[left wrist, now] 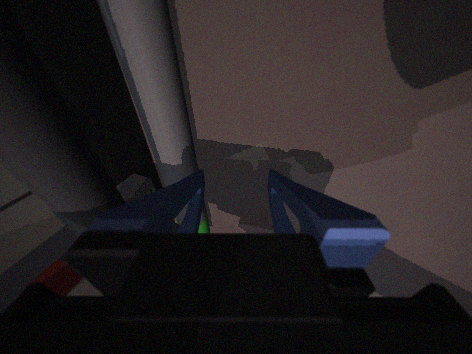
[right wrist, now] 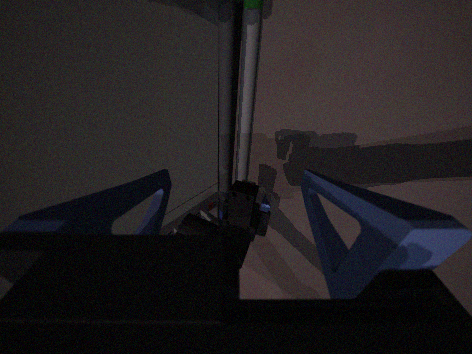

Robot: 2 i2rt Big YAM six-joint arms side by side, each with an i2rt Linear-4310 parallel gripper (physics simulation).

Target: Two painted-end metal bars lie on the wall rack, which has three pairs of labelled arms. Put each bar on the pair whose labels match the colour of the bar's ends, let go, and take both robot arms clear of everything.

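Frame: origin at the left arm's base, x ahead, y left, z up, level; centimetres.
Where they show: left gripper, fingertip midpoint: [left wrist: 236,176]; right gripper, fingertip midpoint: [right wrist: 236,176].
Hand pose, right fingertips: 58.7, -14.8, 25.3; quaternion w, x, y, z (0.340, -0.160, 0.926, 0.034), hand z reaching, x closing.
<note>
Each offset is from my right fingertips to the top centre of the thing, as dx, dy, dz. "*": to the spot under its first point.
A light grey bar @[+13.7, +13.0, -22.3] [left wrist: 150,75] [right wrist: 248,85] has green ends; one green end shows beside the left finger in the left wrist view, the other at the top of the right wrist view. A darker bar @[+14.9, +9.7, -16.3] [left wrist: 55,130] [right wrist: 227,85] runs beside it, nearer the wall; a small blue end shows low in the right wrist view. My left gripper [left wrist: 236,176] is partly open, with nothing between its fingertips, just right of the green-ended bar. Its dark body hides that bar's far end in the right wrist view. My right gripper is wide open, its fingertips apart from both bars.
A red label @[* +10.7, +30.1, -14.9] [left wrist: 57,277] [right wrist: 211,205] and pale rack arms show low at the left of the left wrist view and low in the middle of the right one. A grey block @[* +11.4, +29.3, -21.5] [left wrist: 135,186] sits between the bars. The wall [right wrist: 125,100] stands left; dark arm shadows fall at right.
</note>
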